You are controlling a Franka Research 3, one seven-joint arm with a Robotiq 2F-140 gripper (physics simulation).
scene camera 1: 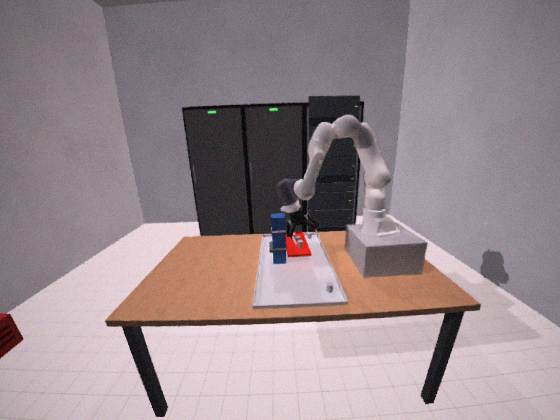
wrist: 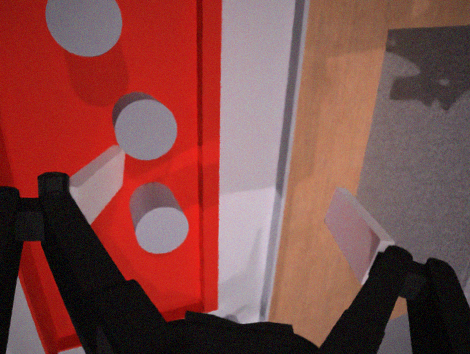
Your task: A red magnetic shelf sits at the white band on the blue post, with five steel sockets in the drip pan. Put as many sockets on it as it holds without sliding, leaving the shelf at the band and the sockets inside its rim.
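The red shelf [scene camera 1: 304, 253] [wrist: 170, 65] is beside the blue post [scene camera 1: 278, 240], which has pale bands. Three grey sockets stand on it: one at upper left in the wrist view [wrist: 84, 25], a middle one [wrist: 146, 129] and a lower one [wrist: 162, 230]. A fourth socket [scene camera 1: 329, 287] stands near the front right corner of the drip pan [scene camera 1: 290, 290] [wrist: 250, 125]. A fifth [scene camera 1: 309, 235] is at the pan's back right. My gripper [scene camera 1: 303, 234] [wrist: 230, 186] is open and empty above the shelf's right side. In the wrist view, its left finger overlaps the shelf beside the sockets, and its right finger is over the table.
The wooden table [scene camera 1: 200, 280] [wrist: 320, 125] carries the pan, whose raised rim runs along the shelf's right side. The grey robot base block [scene camera 1: 392, 257] stands to the pan's right. Dark cabinets [scene camera 1: 220, 170] stand behind the table.
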